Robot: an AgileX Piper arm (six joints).
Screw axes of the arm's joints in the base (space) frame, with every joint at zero. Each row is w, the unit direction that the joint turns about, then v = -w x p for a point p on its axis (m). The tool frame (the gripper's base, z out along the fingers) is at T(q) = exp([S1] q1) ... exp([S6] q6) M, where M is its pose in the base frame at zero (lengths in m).
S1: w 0 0 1 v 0 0 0
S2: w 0 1 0 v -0.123 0 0
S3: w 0 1 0 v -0.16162 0 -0.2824
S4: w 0.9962 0 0.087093 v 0 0.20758 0
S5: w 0 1 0 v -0.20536 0 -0.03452
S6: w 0.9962 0 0.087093 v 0 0.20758 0
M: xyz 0.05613 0 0.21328 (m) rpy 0 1.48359 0 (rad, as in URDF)
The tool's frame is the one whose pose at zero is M.
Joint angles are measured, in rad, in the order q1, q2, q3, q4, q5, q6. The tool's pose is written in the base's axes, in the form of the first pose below.
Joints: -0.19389, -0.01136, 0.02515, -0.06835, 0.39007, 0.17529
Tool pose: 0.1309 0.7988 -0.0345 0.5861 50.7 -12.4 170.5
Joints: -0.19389, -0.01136, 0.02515, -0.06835, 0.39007, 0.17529
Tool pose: 0.1309 0.7988 -0.0345 0.5861 50.7 -12.4 170.5
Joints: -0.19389, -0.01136, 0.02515, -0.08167, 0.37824, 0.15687
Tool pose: 0.1192 0.7970 -0.0455 0.5903 50.9 -12.8 171.5
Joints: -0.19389, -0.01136, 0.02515, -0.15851, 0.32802, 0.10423
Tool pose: 0.0739 0.7864 -0.0933 0.6061 51.8 -14.9 176.2
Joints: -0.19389, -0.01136, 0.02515, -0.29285, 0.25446, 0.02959
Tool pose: 0.0003 0.7646 -0.1702 0.6216 52.8 -17.1 183.3
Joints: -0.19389, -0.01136, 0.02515, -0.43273, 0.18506, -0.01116
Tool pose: -0.0640 0.7370 -0.2358 0.6302 53.6 -17.7 190.1
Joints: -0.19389, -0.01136, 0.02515, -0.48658, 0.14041, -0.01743
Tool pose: -0.0881 0.7194 -0.2564 0.6394 54.1 -16.7 194.1
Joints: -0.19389, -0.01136, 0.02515, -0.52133, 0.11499, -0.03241
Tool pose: -0.1075 0.7083 -0.2728 0.6422 54.4 -16.0 196.3
